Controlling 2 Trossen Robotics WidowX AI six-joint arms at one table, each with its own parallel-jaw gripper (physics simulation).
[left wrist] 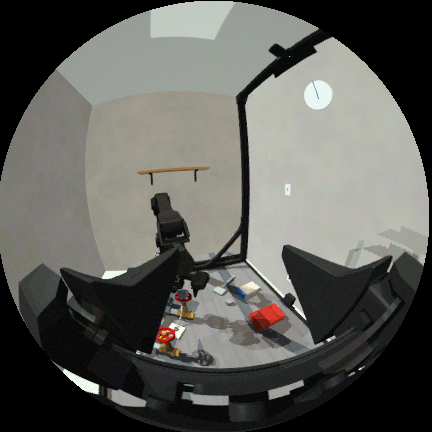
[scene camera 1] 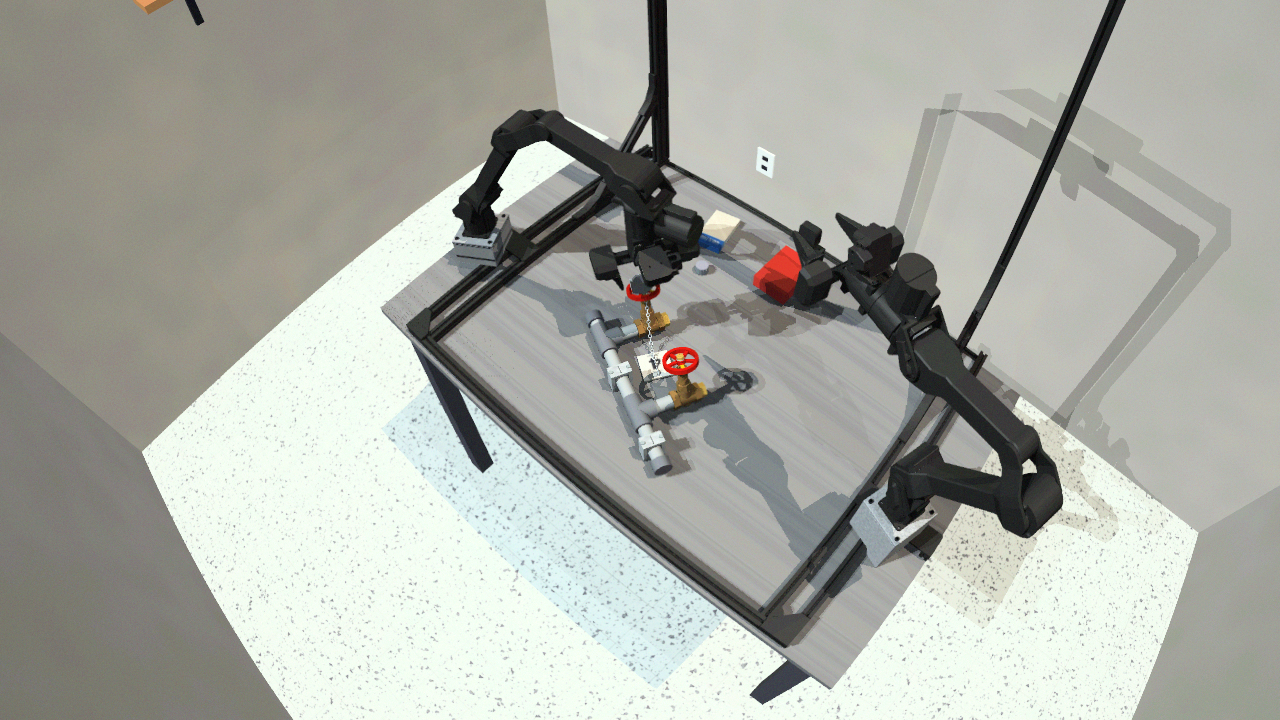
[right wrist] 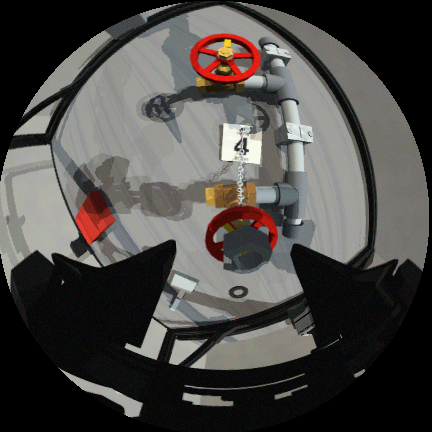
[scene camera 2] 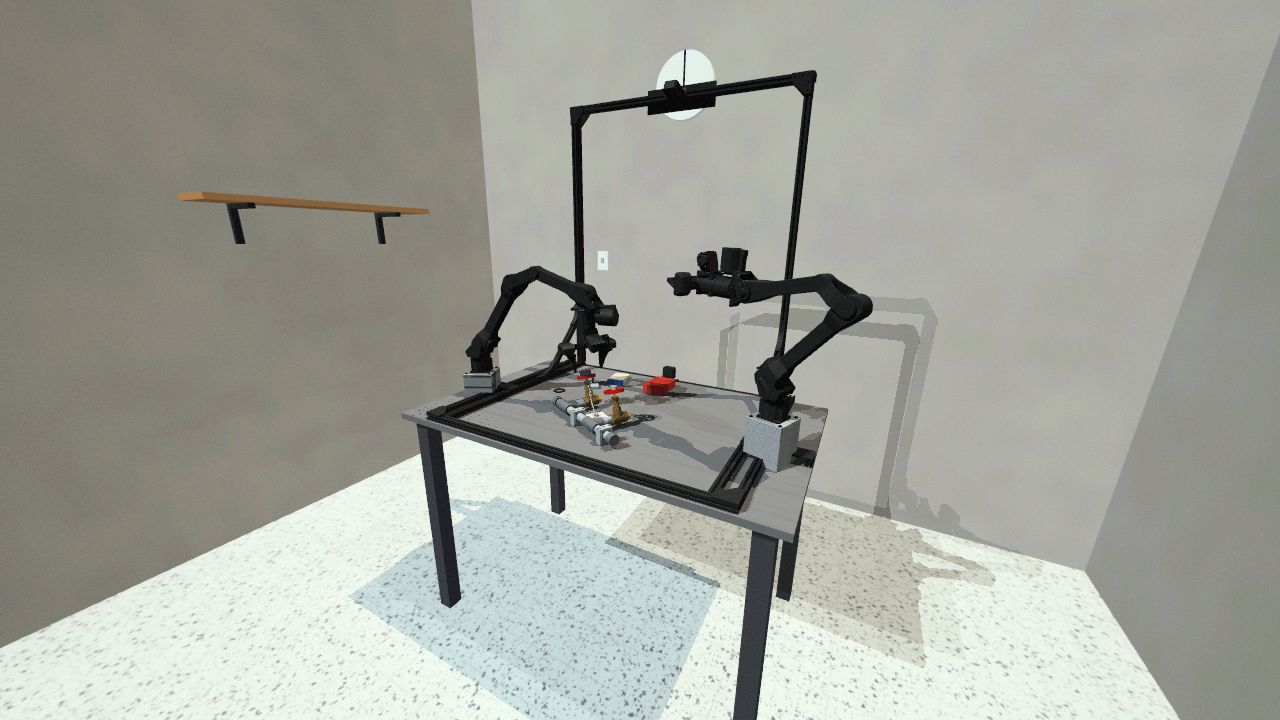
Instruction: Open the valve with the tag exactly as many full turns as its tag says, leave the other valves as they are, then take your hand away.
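Pixels of known places: left gripper, fingertip midpoint: (left wrist: 231,252) (scene camera 1: 815,223); right gripper, fingertip midpoint: (left wrist: 183,293) (right wrist: 236,248) (scene camera 2: 588,370); left arm's base, link origin: (scene camera 1: 901,507) (scene camera 2: 773,417); right arm's base, link origin: (scene camera 1: 480,227) (scene camera 2: 481,370).
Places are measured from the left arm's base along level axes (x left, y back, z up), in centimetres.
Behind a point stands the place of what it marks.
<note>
The tagged valve's red handwheel (right wrist: 212,230) @(x 12.3, y -59.4, z -0.1 cm) has a grey hexagonal piece (right wrist: 247,245) @(x 14.7, y -60.2, z 1.4 cm) (left wrist: 183,294) @(x 13.7, y -60.2, z 0.9 cm) on top. A chain links this valve to a white tag (right wrist: 227,147) @(x 15.2, y -51.8, z -11.4 cm) (left wrist: 176,330) @(x 16.7, y -51.4, z -11.4 cm) reading 4, lying on the table. The other valve's red handwheel (right wrist: 225,36) @(x 17.3, y -41.7, z 0.1 cm) (scene camera 2: 613,390) @(x 17.2, y -43.5, z -0.6 cm) is bare. My right gripper (scene camera 1: 635,284) @(x 13.9, y -60.5, z 1.1 cm) (scene camera 2: 583,360) @(x 13.9, y -60.5, z 1.1 cm) (right wrist: 236,248) @(x 13.9, y -60.5, z 1.1 cm) is open, pointing down over the tagged valve, its fingers spread on either side of the hexagonal piece in the right wrist view; contact cannot be told. My left gripper (scene camera 1: 819,234) @(x 0.0, y -35.0, z 32.5 cm) (scene camera 2: 669,281) @(x 0.0, y -35.0, z 32.5 cm) (left wrist: 231,252) @(x 0.0, y -35.0, z 32.5 cm) is open and empty, high above the table.
A grey pipe (scene camera 1: 631,402) @(x 26.3, y -44.4, z -7.4 cm) (right wrist: 296,155) @(x 24.1, y -54.4, z -7.9 cm) carries both valves. A red block (scene camera 1: 776,275) @(x -14.3, y -56.7, z -8.9 cm) (left wrist: 267,316) @(x -16.9, y -56.0, z -8.9 cm) (right wrist: 95,217) @(x -13.1, y -56.8, z -8.9 cm) lies towards the wall, near a cream-and-blue box (scene camera 1: 723,225) @(x -13.6, y -75.5, z -10.4 cm) (left wrist: 250,288) @(x -13.5, y -74.7, z -10.4 cm). A small grey disc (scene camera 1: 701,266) @(x -2.5, y -67.2, z -10.1 cm) lies nearby. A black frame borders the table.
</note>
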